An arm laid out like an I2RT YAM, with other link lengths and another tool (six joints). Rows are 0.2 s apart.
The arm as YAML. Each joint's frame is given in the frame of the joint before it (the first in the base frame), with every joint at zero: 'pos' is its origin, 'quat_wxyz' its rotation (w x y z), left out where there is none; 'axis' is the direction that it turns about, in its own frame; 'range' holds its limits. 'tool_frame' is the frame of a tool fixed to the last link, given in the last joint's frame.
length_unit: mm
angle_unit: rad
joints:
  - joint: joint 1
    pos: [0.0, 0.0, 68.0]
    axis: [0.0, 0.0, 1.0]
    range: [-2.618, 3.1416]
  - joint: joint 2
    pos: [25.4, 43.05, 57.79]
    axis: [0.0, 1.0, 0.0]
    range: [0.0, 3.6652]
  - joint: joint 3
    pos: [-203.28, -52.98, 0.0]
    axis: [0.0, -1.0, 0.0]
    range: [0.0, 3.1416]
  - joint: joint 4
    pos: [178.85, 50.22, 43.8]
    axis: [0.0, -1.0, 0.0]
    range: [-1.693, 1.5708]
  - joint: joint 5
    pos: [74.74, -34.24, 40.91]
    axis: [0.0, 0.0, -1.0]
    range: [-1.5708, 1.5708]
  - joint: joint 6
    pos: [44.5, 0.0, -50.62]
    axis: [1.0, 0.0, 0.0]
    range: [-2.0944, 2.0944]
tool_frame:
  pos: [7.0, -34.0, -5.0]
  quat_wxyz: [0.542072, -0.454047, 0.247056, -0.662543]
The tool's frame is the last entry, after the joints.
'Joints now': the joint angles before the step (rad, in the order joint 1, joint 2, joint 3, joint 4, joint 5, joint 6). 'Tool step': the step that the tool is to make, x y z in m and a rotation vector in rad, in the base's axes. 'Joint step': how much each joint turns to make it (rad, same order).
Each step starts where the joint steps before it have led.
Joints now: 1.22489, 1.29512, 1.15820, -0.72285, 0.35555, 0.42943
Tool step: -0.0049, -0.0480, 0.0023, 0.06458, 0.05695, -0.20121
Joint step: -0.08667, -0.18816, -0.07967, -0.12259, 0.01542, 0.14685
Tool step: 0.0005, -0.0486, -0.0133, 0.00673, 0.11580, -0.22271
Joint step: -0.20649, -0.13877, -0.09121, -0.12728, -0.07138, 0.08026
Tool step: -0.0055, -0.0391, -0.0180, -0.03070, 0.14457, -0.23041
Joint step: -0.23561, -0.06741, -0.08207, -0.11744, -0.07389, 0.04121
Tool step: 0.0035, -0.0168, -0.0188, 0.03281, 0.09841, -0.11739
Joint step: -0.19765, 0.00153, -0.08239, 0.02709, -0.10931, -0.03602
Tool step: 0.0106, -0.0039, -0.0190, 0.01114, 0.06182, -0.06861
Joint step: -0.09505, 0.08079, -0.06518, 0.09611, -0.04436, -0.00983
